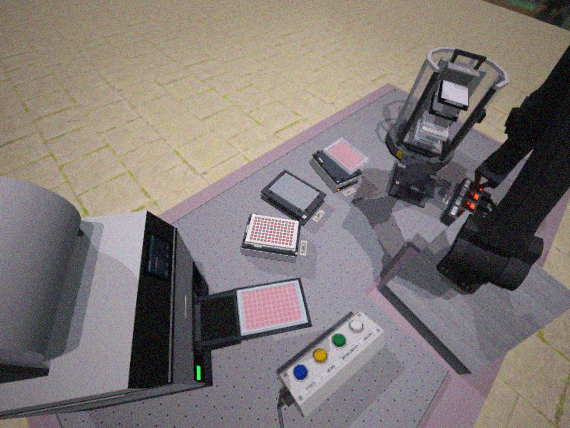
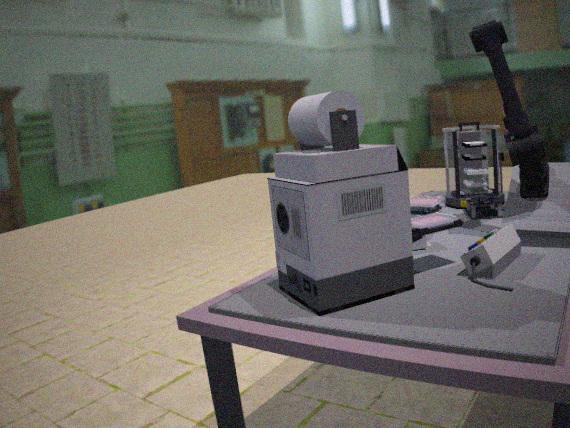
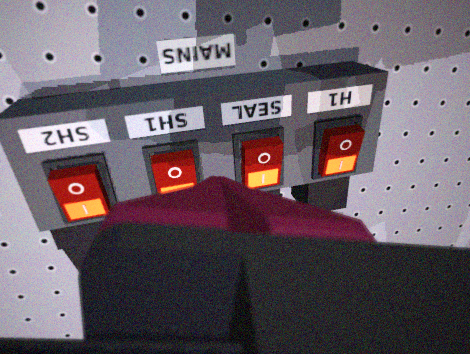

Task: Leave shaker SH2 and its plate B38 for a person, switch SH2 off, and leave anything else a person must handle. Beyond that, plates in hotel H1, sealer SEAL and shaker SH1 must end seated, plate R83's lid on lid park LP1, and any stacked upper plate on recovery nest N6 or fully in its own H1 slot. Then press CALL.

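Places are measured from the arm's base along level axes (x ahead, y left, z up), in millimetres.
Pixels of known places: gripper, fingertip midpoint: [image 1: 475, 187] [image 3: 215, 191]; arm's base at its link origin: [image 1: 471, 260] [image 2: 535, 181].
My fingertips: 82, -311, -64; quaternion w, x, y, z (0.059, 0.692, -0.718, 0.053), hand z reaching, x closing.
Observation:
Ahead of a thing's pixels: the offset from my fingertips to its top centre, as dx, dy, dz. "spot": to the spot under its first point.
My gripper [image 3: 215, 191] is shut and empty, its dark red tips in front of the mains box {-51, -19, -48} [image 3: 210, 120] [image 1: 447, 214] near the SH1 and SEAL switches. The SH2 switch {-31, +60, -48} [image 3: 77, 192] is at the left, its lower I half lit orange; the SH1 {-22, +11, -48} [image 3: 173, 171], SEAL {-14, -38, -48} [image 3: 262, 160] and H1 {-6, -87, -48} [image 3: 342, 150] switches are lit too. Hotel H1 {spot: +298, -54, +69} [image 1: 412, 112] [image 2: 448, 165] holds several plates. The sealer {+266, +914, +355} [image 1: 107, 250] [image 2: 350, 220] has a pink plate {+134, +687, +26} [image 1: 272, 306] on its extended tray. Another pink plate {+355, +185, -17} [image 1: 345, 155] sits offset on a dark module. Which module is SH2 is unreadable.
A dark frame with a grey centre {+363, +405, -55} [image 1: 293, 192] and a white plate with red wells {+287, +554, -31} [image 1: 272, 232] stand between the sealer and hotel. The button box {-21, +644, -17} [image 1: 350, 350] [image 2: 500, 252] with blue CALL button {+10, +716, -26} [image 1: 300, 372] is at the front. The arm's base plate [image 1: 480, 320] is at the right.

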